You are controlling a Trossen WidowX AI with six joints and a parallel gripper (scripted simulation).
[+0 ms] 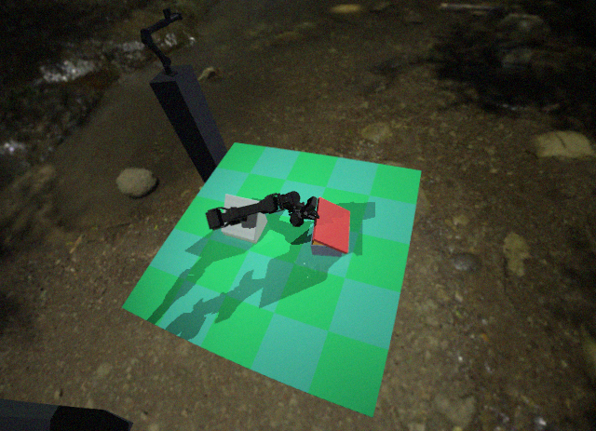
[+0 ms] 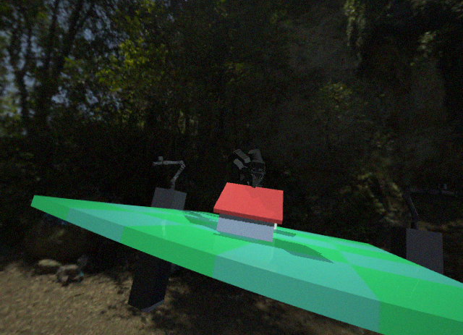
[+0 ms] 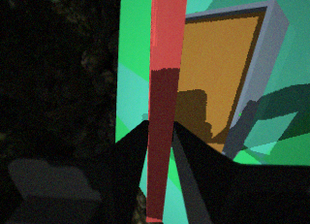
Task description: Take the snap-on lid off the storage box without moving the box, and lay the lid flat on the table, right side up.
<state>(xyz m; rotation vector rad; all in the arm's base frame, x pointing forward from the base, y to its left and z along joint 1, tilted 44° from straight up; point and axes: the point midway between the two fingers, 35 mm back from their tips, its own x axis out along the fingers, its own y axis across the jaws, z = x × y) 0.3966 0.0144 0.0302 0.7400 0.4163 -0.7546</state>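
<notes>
Right now the red lid is 70 mm ahead of my gripper tip, 10 mm to the left of it and 50 mm below it. Also, from my gripper tip: storage box 40 mm ahead, 130 mm below.
</notes>
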